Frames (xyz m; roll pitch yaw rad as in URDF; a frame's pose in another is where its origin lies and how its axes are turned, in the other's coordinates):
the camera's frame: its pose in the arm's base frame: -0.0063 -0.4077 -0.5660 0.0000 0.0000 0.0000
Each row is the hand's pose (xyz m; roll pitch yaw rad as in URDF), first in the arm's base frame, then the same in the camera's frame.
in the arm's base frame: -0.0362 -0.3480 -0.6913 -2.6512 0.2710 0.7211
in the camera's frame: -0.0299 0.0597 -0.1253 -2.6512 0.2710 0.7211
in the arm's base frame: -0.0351 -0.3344 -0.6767 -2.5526 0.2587 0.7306
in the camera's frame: -0.0288 0.0733 -0.1107 -2.5526 0.2587 0.7306
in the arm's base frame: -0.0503 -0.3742 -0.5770 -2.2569 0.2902 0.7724
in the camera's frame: -0.0440 0.0335 -0.0110 -2.2569 0.2902 0.7724
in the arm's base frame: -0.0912 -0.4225 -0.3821 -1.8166 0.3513 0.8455
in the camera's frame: -0.0849 -0.0148 0.1839 -1.8166 0.3513 0.8455
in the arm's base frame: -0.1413 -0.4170 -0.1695 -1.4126 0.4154 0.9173
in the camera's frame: -0.1350 -0.0093 0.3965 -1.4126 0.4154 0.9173
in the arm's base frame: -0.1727 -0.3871 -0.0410 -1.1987 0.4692 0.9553
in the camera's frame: -0.1664 0.0206 0.5250 -1.1987 0.4692 0.9553
